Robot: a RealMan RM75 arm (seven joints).
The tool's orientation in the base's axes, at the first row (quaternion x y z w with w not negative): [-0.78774 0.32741 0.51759 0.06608]
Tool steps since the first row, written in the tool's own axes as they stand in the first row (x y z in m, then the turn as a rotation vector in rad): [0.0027 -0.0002 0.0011 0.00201 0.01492 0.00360]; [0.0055 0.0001 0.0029 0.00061 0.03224 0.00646]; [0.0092 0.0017 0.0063 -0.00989 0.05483 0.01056]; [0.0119 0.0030 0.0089 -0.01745 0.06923 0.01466]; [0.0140 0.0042 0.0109 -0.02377 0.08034 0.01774]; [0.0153 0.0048 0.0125 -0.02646 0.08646 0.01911]
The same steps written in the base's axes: [-0.0001 -0.0006 -0.0029 -0.01099 -0.01090 0.00014]; [-0.0009 -0.0013 -0.0060 -0.02367 -0.02246 0.00410]; [-0.0036 -0.0026 -0.0104 -0.04266 -0.03349 0.01656]; [-0.0057 -0.0037 -0.0136 -0.05613 -0.03948 0.02456]; [-0.0074 -0.0047 -0.0160 -0.06657 -0.04392 0.03120]; [-0.0086 -0.0050 -0.0177 -0.07188 -0.04686 0.03432]
